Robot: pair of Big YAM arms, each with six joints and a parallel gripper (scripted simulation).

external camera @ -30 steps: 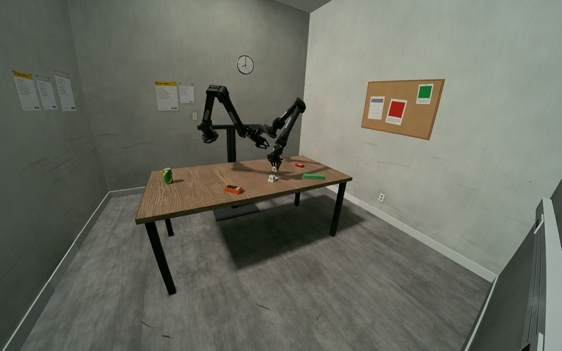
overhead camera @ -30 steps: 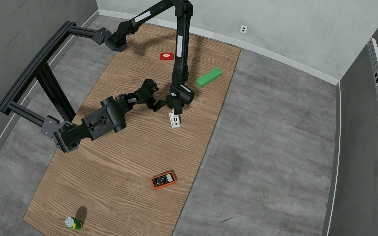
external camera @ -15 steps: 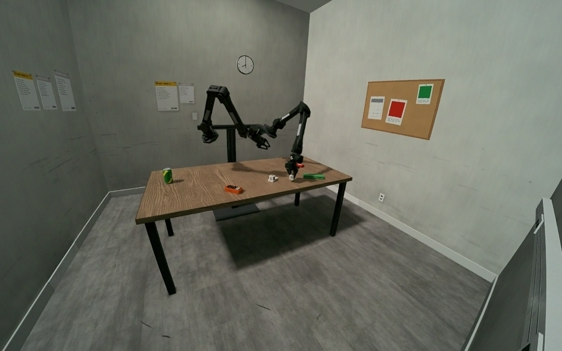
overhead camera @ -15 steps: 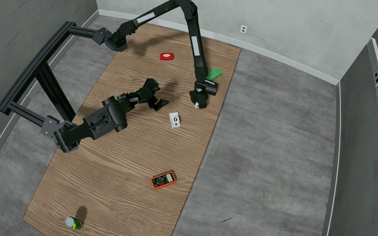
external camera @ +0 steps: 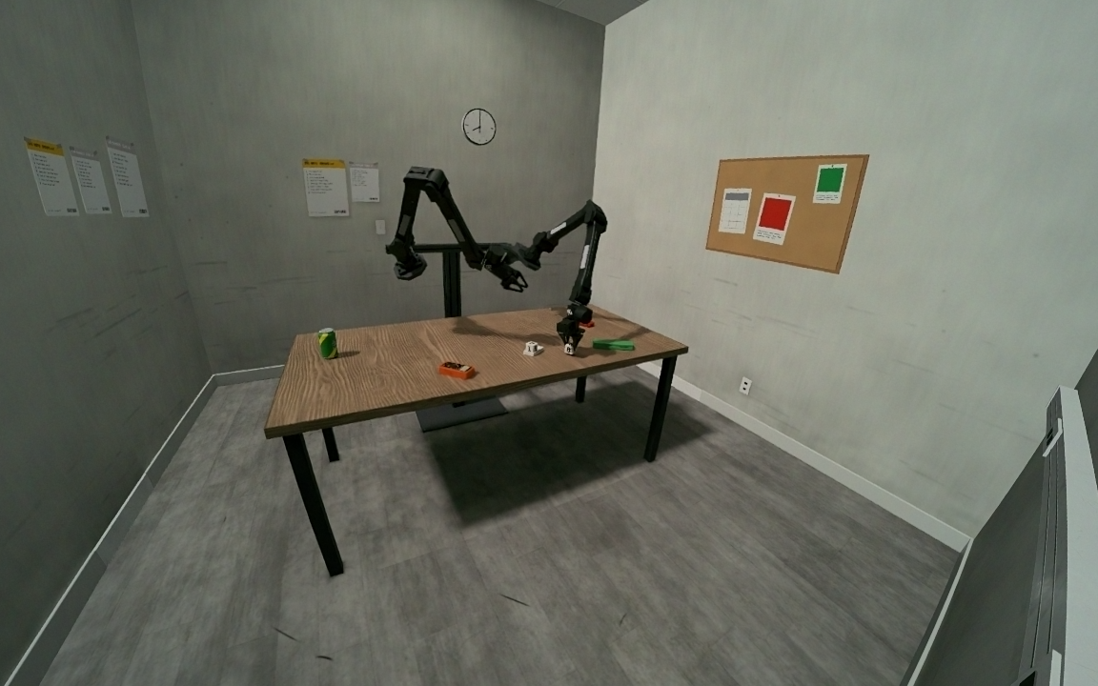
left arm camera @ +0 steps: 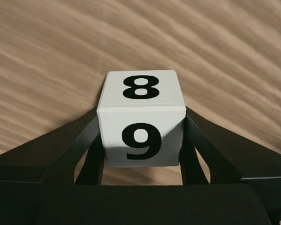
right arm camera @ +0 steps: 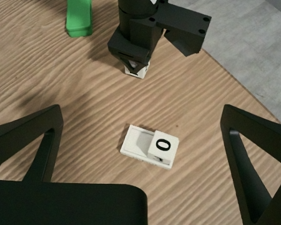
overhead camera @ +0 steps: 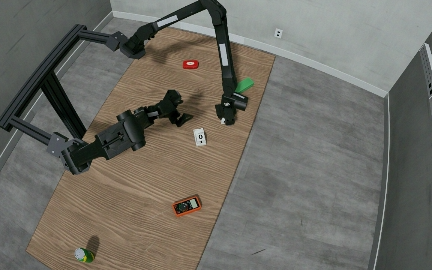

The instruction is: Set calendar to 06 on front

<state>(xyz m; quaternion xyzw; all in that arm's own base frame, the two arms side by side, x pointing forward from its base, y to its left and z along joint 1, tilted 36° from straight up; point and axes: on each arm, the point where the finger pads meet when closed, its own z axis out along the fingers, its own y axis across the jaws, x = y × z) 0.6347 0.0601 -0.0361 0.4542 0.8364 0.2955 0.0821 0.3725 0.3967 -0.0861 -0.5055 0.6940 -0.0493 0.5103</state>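
The white tray lies 130 mm to the right of my left hand, 100 mm behind it and 20 mm below it. From my left hand the other things lie so: orange multimeter (520 mm to the right, 60 mm behind, 20 mm below); then red case (340 mm to the left, 300 mm behind, 20 mm below).
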